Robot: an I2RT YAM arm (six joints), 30 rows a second.
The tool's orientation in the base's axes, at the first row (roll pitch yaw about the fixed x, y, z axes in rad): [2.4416 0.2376 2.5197]
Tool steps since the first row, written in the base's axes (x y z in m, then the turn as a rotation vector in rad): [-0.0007 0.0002 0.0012 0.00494 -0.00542 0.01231]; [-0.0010 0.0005 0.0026 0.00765 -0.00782 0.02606]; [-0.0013 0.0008 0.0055 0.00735 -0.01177 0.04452]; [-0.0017 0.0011 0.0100 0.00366 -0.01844 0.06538]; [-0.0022 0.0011 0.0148 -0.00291 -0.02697 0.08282]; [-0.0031 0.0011 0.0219 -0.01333 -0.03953 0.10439]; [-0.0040 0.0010 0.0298 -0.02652 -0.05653 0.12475]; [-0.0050 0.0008 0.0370 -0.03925 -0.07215 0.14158]
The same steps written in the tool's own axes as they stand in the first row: [0.0004 0.0007 -0.0012 -0.00987 0.00545 -0.00884]; [0.0005 0.0017 -0.0022 -0.01660 0.01323 -0.01866]; [0.0002 0.0036 -0.0044 -0.02295 0.02189 -0.03419]; [-0.0004 0.0065 -0.0079 -0.02872 0.02902 -0.05441]; [-0.0011 0.0093 -0.0117 -0.03247 0.03177 -0.07438]; [-0.0021 0.0135 -0.0174 -0.03642 0.03300 -0.10110]; [-0.0033 0.0181 -0.0238 -0.04042 0.02942 -0.13024]; [-0.0043 0.0221 -0.0298 -0.04317 0.02477 -0.15593]
